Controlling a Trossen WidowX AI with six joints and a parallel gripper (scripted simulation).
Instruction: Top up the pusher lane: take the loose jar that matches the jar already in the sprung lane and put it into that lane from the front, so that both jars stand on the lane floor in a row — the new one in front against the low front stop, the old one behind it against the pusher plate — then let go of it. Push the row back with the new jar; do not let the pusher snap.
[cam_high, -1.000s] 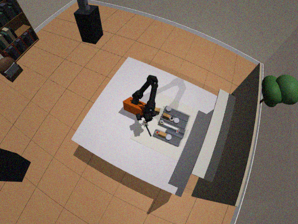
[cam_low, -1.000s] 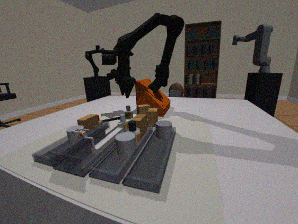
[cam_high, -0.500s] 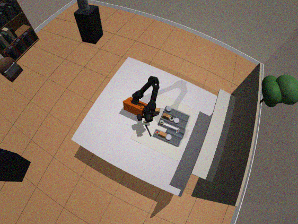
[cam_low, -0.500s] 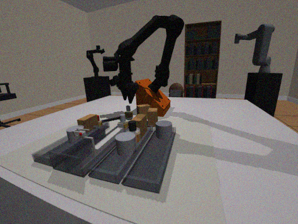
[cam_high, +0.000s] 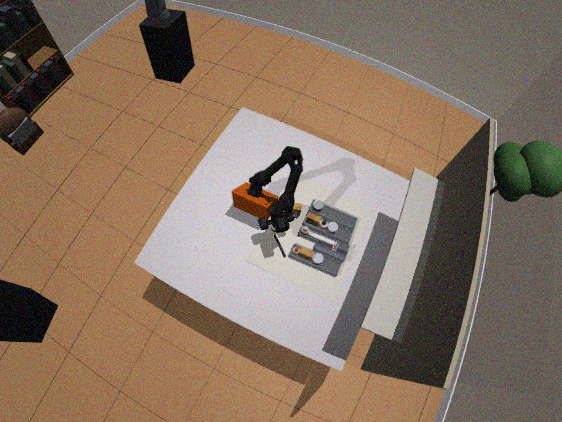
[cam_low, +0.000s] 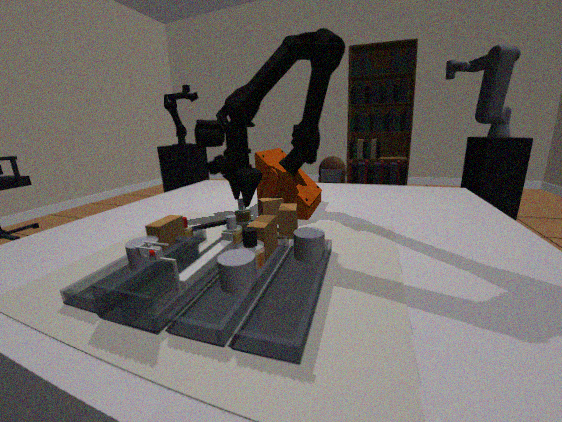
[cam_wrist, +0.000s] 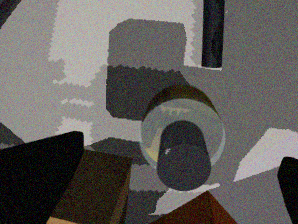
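My gripper tip is now 9 cm to the left of the black rod, 6 cm short of it and 5 cm above it. From my gripper tip the other things lie so: white pusher bar: 27 cm ahead, 1 cm below.
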